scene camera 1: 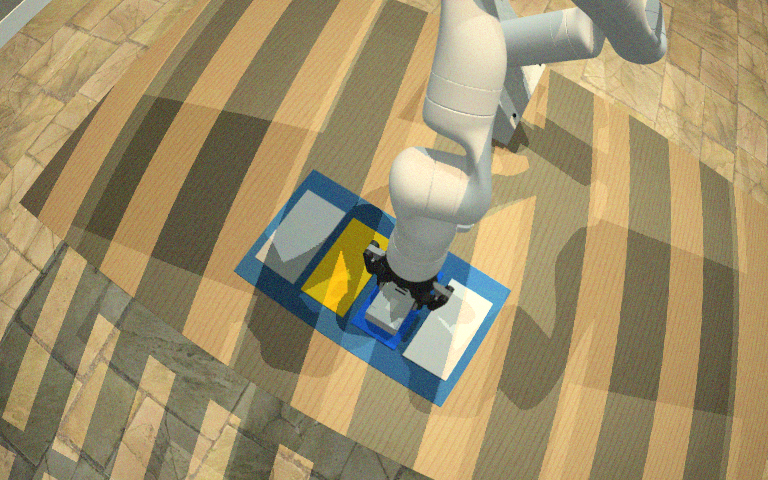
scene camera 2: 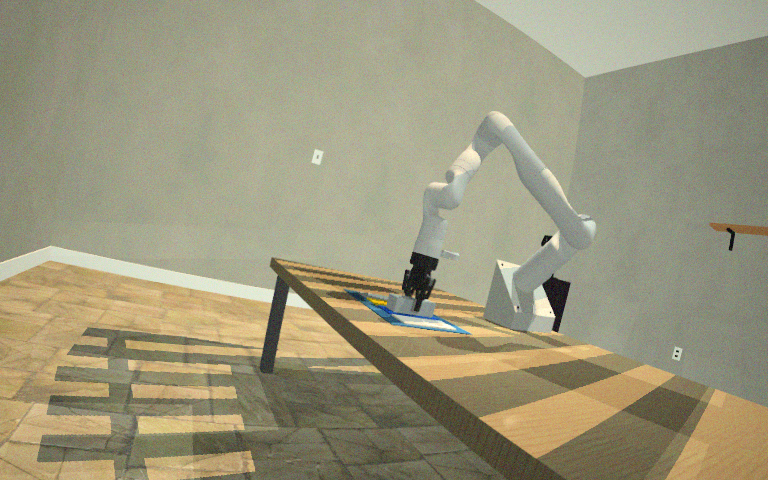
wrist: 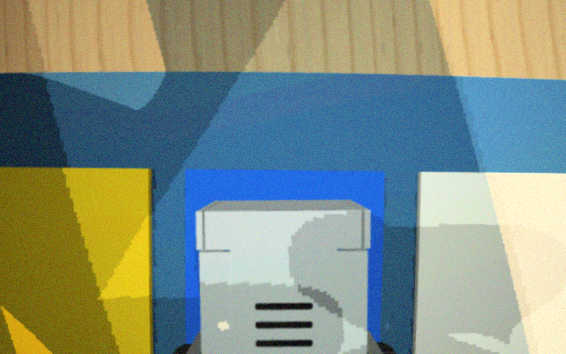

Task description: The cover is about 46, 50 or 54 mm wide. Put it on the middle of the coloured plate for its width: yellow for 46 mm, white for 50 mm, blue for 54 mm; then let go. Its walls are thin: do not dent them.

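Frame: origin at the arm's base, x right, y ahead, z up, level; centimetres.
Seen in the pictures: gripper, fingertip midpoint: (scene camera 1: 399, 295) (scene camera 2: 409, 310); arm's base at its link origin: (scene camera 2: 522, 281).
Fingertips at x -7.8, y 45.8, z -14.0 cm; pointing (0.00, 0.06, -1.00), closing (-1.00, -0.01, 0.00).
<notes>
Pixels of each thing's top centre, then the offset from my fingertips to it. "pt": a spot on its surface instead. Level surfaces: height alone.
- cover at its top centre: (scene camera 1: 402, 288) (scene camera 2: 412, 298) dy -0.1, dx +0.0, dz +3.4 cm
- yellow plate at a spot on its surface: (wrist: 112, 225) pt dy -5.0, dx +7.0, dz -0.7 cm
- pale grey plate at a spot on its surface: (scene camera 1: 308, 226) pt dy -1.9, dx +18.8, dz -0.7 cm
- blue mat at its surface level: dz -1.1 cm
- striped wooden table at its surface level: dz -1.3 cm
The cover (scene camera 1: 382, 313) (scene camera 2: 400, 303) (wrist: 270, 267) is a pale grey box with three black slots on top. It looks level. Its sides step slightly inward behind the front corners in the wrist view. My gripper (scene camera 1: 406, 287) (scene camera 2: 417, 303) (wrist: 284, 348) is shut on it. The cover is over the blue plate (scene camera 1: 390, 341) (wrist: 285, 185), with narrow blue strips on both sides and a wider one at the front. Whether it touches the plate is unclear. The yellow plate (scene camera 1: 338, 283) (wrist: 112, 225) and white plate (scene camera 1: 447, 339) (scene camera 2: 424, 323) (wrist: 450, 200) lie either side.
A pale grey plate (scene camera 1: 308, 226) lies beyond the yellow one. All the plates lie on a blue mat (scene camera 1: 416, 382) (wrist: 325, 120) on the striped wooden table (scene camera 1: 226, 316) (scene camera 2: 481, 367) (wrist: 350, 35). Shadows cross the mat and plates.
</notes>
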